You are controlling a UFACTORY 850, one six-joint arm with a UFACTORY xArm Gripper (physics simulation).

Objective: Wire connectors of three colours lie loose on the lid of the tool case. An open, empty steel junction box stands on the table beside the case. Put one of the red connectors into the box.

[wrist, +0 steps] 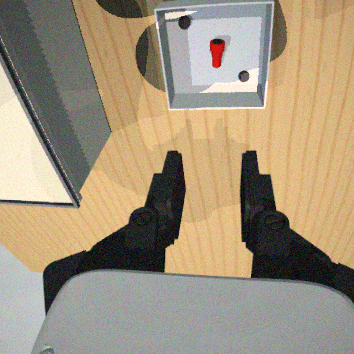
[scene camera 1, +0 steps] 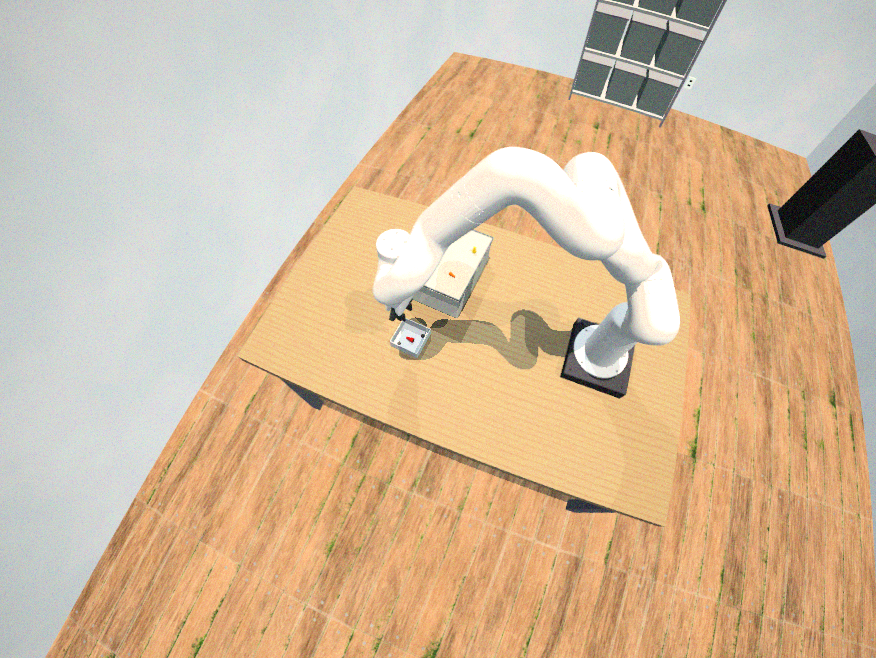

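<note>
A red connector lies on the floor of the open steel junction box, touching none of its walls in the wrist view. My gripper is open, its two black fingers apart with bare table seen between them. It hangs above the table beside the box. The tool case stands beside the box. On its pale lid lie an orange connector and a yellow connector. The arm hides part of the lid in the scene view.
The wooden table carries the robot's dark base plate at the right. Two dark round spots show on the box floor. A shelf rack and a black column stand beyond the table.
</note>
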